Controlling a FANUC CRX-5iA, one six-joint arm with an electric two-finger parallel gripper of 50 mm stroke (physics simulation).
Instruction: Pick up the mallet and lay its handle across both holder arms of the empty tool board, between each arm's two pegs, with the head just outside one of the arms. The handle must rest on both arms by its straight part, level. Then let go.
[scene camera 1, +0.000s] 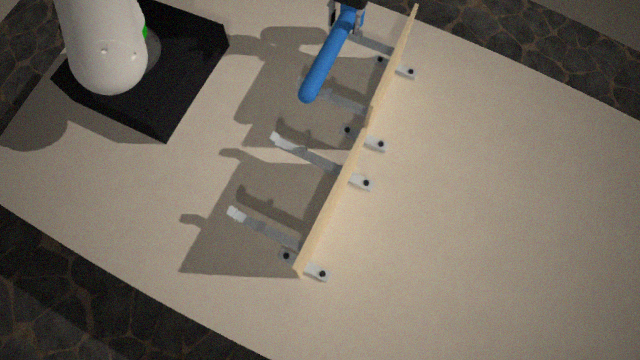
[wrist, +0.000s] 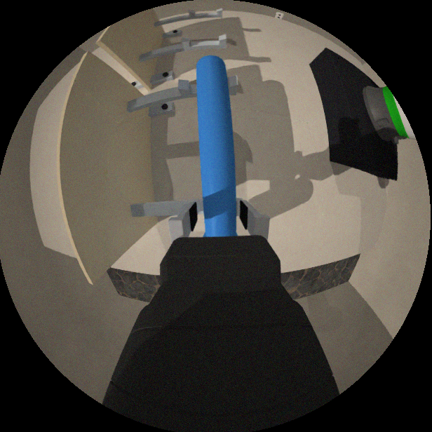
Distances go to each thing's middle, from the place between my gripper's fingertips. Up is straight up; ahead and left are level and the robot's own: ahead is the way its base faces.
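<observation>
I see that the blue mallet (scene camera 1: 319, 70) is 60 mm to the right of my hand.
</observation>
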